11 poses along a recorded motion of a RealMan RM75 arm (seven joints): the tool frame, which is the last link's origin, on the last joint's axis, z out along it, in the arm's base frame.
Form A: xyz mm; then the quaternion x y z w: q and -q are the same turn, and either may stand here.
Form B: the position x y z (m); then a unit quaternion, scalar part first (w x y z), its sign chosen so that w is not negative. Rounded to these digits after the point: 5 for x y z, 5 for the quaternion.
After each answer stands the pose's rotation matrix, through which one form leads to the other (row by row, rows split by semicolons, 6 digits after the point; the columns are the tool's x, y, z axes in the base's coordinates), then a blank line. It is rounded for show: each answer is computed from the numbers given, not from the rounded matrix.
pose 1, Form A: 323.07 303.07 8.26 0.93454 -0.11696 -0.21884 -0.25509
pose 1, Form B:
0.32307 0.30307 0.00826 0.25509 -0.93454 0.11696 0.21884
0.876860 -0.330253 -0.349357; -0.106959 -0.842500 0.527971; -0.468697 -0.425590 -0.774078

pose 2, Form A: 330.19 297.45 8.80 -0.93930 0.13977 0.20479 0.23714
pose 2, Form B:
0.33019 0.29745 0.00880 0.23714 -0.93930 0.13977 0.20479
0.877050 -0.359702 -0.318430; -0.165445 -0.848457 0.502741; -0.451011 -0.388246 -0.803650

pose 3, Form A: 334.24 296.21 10.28 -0.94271 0.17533 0.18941 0.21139
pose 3, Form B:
0.33424 0.29621 0.01028 0.21139 -0.94271 0.17533 0.18941
0.866767 -0.410648 -0.282990; -0.250491 -0.849148 0.464975; -0.431241 -0.332139 -0.838877

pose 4, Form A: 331.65 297.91 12.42 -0.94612 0.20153 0.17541 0.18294
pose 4, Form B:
0.33165 0.29791 0.01242 0.18294 -0.94612 0.20153 0.17541
0.857233 -0.445525 -0.258184; -0.317166 -0.851836 0.416870; -0.405656 -0.275468 -0.871528

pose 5, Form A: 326.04 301.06 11.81 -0.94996 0.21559 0.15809 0.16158
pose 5, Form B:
0.32604 0.30106 0.01181 0.16158 -0.94996 0.21559 0.15809
0.857058 -0.460690 -0.230687; -0.358514 -0.854826 0.375153; -0.370027 -0.238823 -0.897799

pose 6, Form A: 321.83 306.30 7.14 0.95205 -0.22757 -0.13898 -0.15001
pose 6, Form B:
0.32183 0.30630 0.00714 0.15001 -0.95205 0.22757 0.13898
0.857794 -0.475010 -0.196355; -0.391617 -0.851419 0.348887; -0.332905 -0.222377 -0.916364

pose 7, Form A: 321.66 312.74 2.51 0.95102 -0.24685 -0.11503 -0.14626
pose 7, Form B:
0.32166 0.31274 0.00251 0.14626 -0.95102 0.24685 0.11503
0.851666 -0.503168 -0.146583; -0.435871 -0.835346 0.334983; -0.291001 -0.221403 -0.930752

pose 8, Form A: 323.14 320.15 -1.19 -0.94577 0.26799 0.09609 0.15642
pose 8, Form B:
0.32314 0.32015 -0.00119 0.15642 -0.94577 0.26799 0.09609
0.837896 -0.536975 -0.097920; -0.476853 -0.807428 0.347377; -0.265596 -0.244372 -0.932599

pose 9, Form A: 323.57 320.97 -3.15 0.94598 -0.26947 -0.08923 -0.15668
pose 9, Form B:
0.32357 0.32097 -0.00315 0.15668 -0.94598 0.26947 0.08923
0.838848 -0.537786 -0.084378; -0.481864 -0.805675 0.344521; -0.253260 -0.248342 -0.934979

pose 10, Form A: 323.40 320.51 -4.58 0.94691 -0.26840 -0.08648 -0.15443
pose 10, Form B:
0.32340 0.32051 -0.00458 0.15443 -0.94691 0.26840 0.08648
0.840966 -0.535009 -0.080879; -0.481589 -0.808226 0.338884; -0.246674 -0.246039 -0.937345

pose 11, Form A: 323.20 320.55 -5.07 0.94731 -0.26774 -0.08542 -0.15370
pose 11, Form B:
0.32320 0.32055 -0.00507 0.15370 -0.94731 0.26774 0.08542
0.842038 -0.533523 -0.079535; -0.481007 -0.809383 0.336943; -0.244141 -0.245462 -0.938160

